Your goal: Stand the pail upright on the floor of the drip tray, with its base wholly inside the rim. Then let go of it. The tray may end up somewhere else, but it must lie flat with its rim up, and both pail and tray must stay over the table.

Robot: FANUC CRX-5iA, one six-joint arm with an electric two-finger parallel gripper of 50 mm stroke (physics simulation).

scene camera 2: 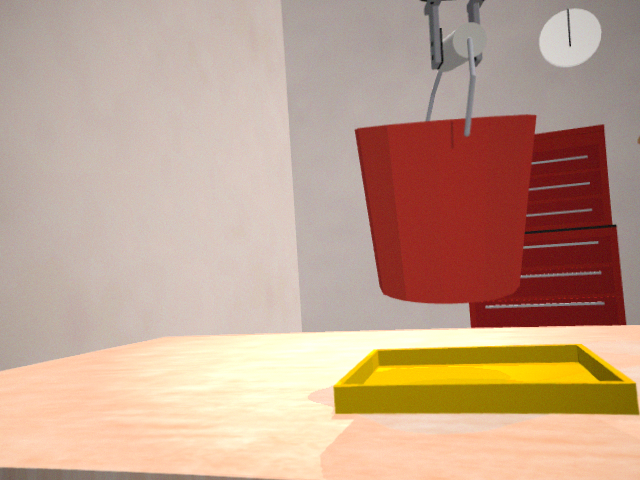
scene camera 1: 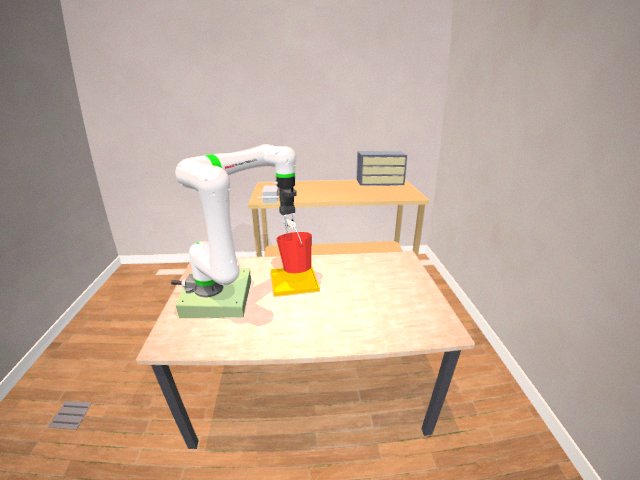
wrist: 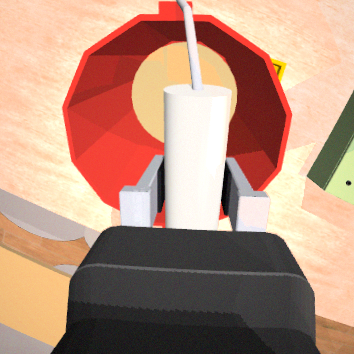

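Pixels of known places: gripper, fingertip midpoint: point(scene camera 2: 456, 64) point(scene camera 1: 289, 226) point(wrist: 193, 173); arm's base, origin of the base link: point(scene camera 1: 208, 288).
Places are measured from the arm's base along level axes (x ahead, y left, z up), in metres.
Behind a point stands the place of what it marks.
The red pail point(scene camera 1: 295, 254) {x 0.436, y 0.108, z 0.135 m} point(scene camera 2: 454, 217) {x 0.404, y 0.260, z 0.086 m} point(wrist: 115, 170) {x 0.461, y 0.269, z 0.141 m} hangs in the air by its wire bail, its mouth up and its body looking slightly tilted. My gripper point(scene camera 1: 290, 224) {x 0.404, y 0.205, z 0.246 m} point(scene camera 2: 457, 59) {x 0.404, y 0.205, z 0.246 m} point(wrist: 193, 173) {x 0.404, y 0.205, z 0.246 m} is shut on the white grip of the pail's handle. The yellow drip tray point(scene camera 1: 295, 291) {x 0.430, y 0.076, z -0.066 m} point(scene camera 2: 485, 398) {x 0.379, y 0.311, z -0.070 m} lies flat on the table, rim up. In the scene camera 2 view a clear gap shows between the pail's base and the tray. In the wrist view a corner of the tray point(wrist: 281, 69) {x 0.321, y 0.065, z -0.058 m} shows past the pail's right side; the pail hides the rest.
The robot's green base block point(scene camera 1: 211, 307) {x 0.052, y -0.131, z -0.019 m} point(wrist: 342, 165) {x 0.171, y 0.148, z -0.002 m} stands on the table point(scene camera 1: 372, 315) {x 0.808, y -0.101, z -0.083 m} point(scene camera 2: 155, 413) {x 0.687, y 0.359, z -0.083 m}, left of the tray in the scene camera 1 view. Behind the table is a wooden bench point(scene camera 1: 330, 192) with a drawer unit point(scene camera 1: 382, 155). A red cabinet point(scene camera 2: 568, 222) stands in the background.
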